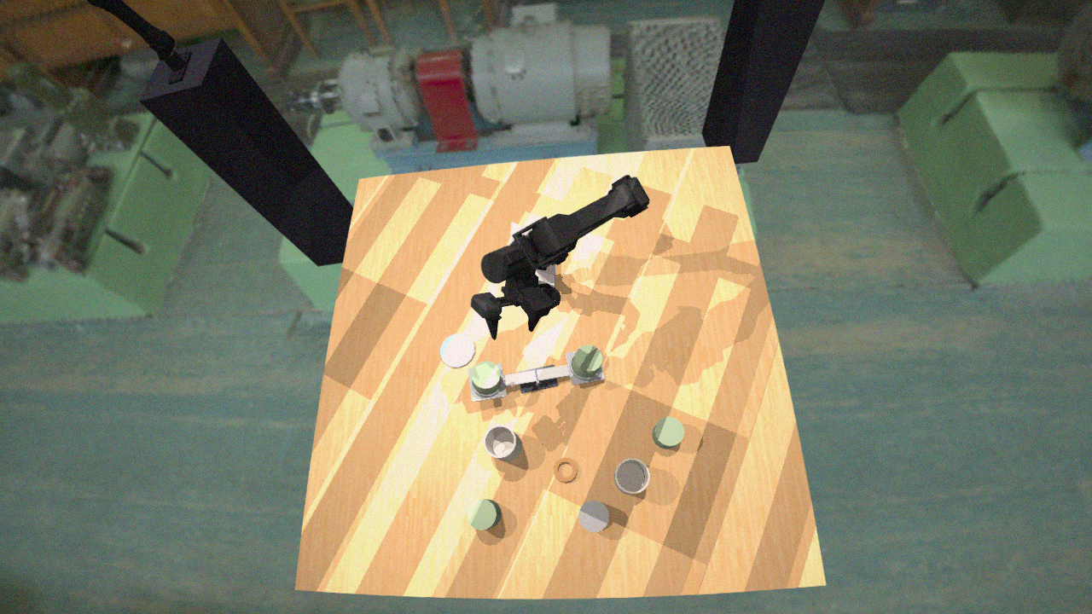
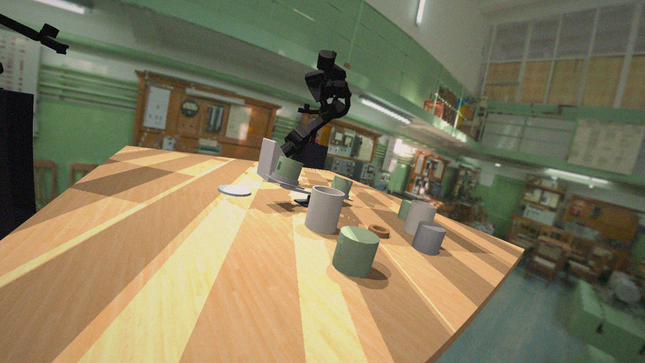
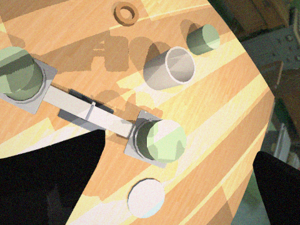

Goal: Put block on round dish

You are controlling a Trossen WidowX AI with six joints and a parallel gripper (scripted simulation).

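Right now my gripper tip is 25 cm above the grey block, 15 cm to the right of it and 1 cm short of it. Also, from my gripper tip: grey cylinder: 36 cm ahead, 26 cm below, 13 cm to the left; round light-blue dish: 29 cm below, 20 cm to the right, 9 cm behind; small grey balance: 26 cm below, 2 cm to the left, 2 cm ahead.
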